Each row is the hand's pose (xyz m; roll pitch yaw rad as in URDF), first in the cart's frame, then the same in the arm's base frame.
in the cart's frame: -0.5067 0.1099 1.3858 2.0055 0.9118 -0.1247
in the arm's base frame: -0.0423 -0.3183 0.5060 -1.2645 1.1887 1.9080
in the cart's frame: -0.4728 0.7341 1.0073 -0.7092 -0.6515 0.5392
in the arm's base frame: 0.3698 0.2723 0.3816 -0.0898 0.2095 -0.5772
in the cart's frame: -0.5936 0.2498 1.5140 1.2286 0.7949 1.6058
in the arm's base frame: 0.0913 -0.3171 0.6663 2.2754 0.2353 1.2186
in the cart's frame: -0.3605 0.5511 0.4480 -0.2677 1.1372 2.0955
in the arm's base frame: 0.0543 0.5782 -0.0255 0.4717 0.2276 1.6644
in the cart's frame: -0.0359 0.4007 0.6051 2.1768 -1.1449 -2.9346
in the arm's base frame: 0.1018 0.2580 -0.2443 -0.4033 -0.9134 -1.4006
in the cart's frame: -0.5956 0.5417 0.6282 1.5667 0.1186 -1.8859
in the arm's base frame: 0.0237 0.5216 0.2638 0.5406 -0.0552 -2.8841
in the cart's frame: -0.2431 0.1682 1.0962 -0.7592 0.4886 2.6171
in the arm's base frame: 0.0016 -0.1626 0.1446 -0.4215 -0.4987 1.6528
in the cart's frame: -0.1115 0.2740 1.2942 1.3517 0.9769 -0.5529
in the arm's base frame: 0.2119 -0.3158 0.1497 -1.1013 1.0542 2.4244
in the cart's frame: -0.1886 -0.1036 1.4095 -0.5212 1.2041 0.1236
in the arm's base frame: -0.0991 -0.5624 0.2153 2.2059 0.8762 1.8308
